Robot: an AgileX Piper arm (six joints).
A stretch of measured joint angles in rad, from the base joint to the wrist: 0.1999, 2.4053, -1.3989, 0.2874, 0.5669, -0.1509; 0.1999, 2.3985, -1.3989, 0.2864, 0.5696, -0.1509; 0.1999, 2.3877, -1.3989, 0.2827, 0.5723, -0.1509; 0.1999, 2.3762, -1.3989, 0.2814, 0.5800, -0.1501; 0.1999, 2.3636, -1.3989, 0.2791, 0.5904, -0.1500; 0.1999, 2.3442, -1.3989, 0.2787, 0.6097, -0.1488; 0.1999, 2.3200, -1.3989, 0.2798, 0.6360, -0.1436; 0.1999, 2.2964, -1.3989, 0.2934, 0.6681, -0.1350; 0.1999, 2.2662, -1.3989, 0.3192, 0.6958, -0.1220; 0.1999, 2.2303, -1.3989, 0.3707, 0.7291, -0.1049; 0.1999, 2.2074, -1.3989, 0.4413, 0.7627, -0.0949; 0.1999, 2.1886, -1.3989, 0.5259, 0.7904, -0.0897; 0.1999, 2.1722, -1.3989, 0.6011, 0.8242, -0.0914; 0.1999, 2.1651, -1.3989, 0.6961, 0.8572, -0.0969; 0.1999, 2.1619, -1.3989, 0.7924, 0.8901, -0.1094; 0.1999, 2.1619, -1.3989, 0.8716, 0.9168, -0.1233; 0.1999, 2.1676, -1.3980, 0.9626, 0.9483, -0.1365; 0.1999, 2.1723, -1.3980, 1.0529, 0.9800, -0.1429; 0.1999, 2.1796, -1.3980, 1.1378, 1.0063, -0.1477; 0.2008, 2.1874, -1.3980, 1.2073, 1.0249, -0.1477; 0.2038, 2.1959, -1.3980, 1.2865, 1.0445, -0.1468
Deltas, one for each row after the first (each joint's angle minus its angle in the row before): 0.0000, -0.0068, 0.0000, -0.0010, 0.0027, 0.0000; 0.0000, -0.0108, 0.0000, -0.0037, 0.0027, 0.0000; 0.0000, -0.0115, 0.0000, -0.0013, 0.0077, 0.0008; 0.0000, -0.0126, 0.0000, -0.0023, 0.0104, 0.0001; 0.0000, -0.0194, 0.0000, -0.0004, 0.0193, 0.0012; 0.0000, -0.0242, 0.0000, 0.0011, 0.0263, 0.0052; 0.0000, -0.0236, 0.0000, 0.0136, 0.0321, 0.0086; 0.0000, -0.0302, 0.0000, 0.0258, 0.0277, 0.0130; 0.0000, -0.0359, 0.0000, 0.0515, 0.0333, 0.0171; 0.0000, -0.0229, 0.0000, 0.0706, 0.0336, 0.0100; 0.0000, -0.0188, 0.0000, 0.0846, 0.0277, 0.0052; 0.0000, -0.0164, 0.0000, 0.0752, 0.0338, -0.0017; 0.0000, -0.0071, 0.0000, 0.0950, 0.0330, -0.0055; 0.0000, -0.0032, 0.0000, 0.0963, 0.0329, -0.0125; 0.0000, 0.0000, 0.0000, 0.0792, 0.0267, -0.0139; 0.0000, 0.0057, 0.0009, 0.0910, 0.0315, -0.0132; 0.0000, 0.0047, 0.0000, 0.0903, 0.0317, -0.0064; 0.0000, 0.0073, 0.0000, 0.0849, 0.0263, -0.0048; 0.0009, 0.0078, 0.0000, 0.0695, 0.0186, 0.0000; 0.0030, 0.0085, 0.0000, 0.0792, 0.0196, 0.0009
